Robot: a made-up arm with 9 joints. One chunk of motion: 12 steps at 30 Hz.
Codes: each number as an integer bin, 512 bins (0 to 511) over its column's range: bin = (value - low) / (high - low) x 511, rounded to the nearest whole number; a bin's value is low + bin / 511 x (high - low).
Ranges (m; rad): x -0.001..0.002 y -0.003..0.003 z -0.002..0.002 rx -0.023..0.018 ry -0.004..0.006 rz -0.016..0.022
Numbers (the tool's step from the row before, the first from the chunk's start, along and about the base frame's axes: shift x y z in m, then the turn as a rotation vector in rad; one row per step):
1: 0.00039 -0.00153 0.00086 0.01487 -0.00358 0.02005
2: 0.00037 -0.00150 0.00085 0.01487 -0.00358 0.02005
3: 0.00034 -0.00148 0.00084 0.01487 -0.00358 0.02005
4: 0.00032 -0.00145 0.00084 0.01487 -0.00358 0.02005
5: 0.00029 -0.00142 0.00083 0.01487 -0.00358 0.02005
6: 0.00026 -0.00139 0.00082 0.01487 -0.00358 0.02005
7: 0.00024 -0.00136 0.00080 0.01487 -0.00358 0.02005
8: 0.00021 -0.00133 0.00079 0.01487 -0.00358 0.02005
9: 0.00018 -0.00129 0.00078 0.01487 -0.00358 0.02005
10: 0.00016 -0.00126 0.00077 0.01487 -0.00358 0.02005
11: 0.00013 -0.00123 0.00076 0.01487 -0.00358 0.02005
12: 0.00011 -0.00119 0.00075 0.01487 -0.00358 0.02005
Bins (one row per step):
1: 237 125 365 472 21 485
2: 233 128 364 472 21 485
3: 228 129 363 472 21 485
4: 225 132 363 472 21 485
5: 220 135 362 472 21 485
6: 215 137 360 472 21 485
7: 211 140 358 472 21 485
8: 206 142 356 472 21 485
9: 201 146 355 472 21 485
10: 198 148 354 472 21 485
11: 192 151 353 472 21 485
12: 189 154 351 472 21 485

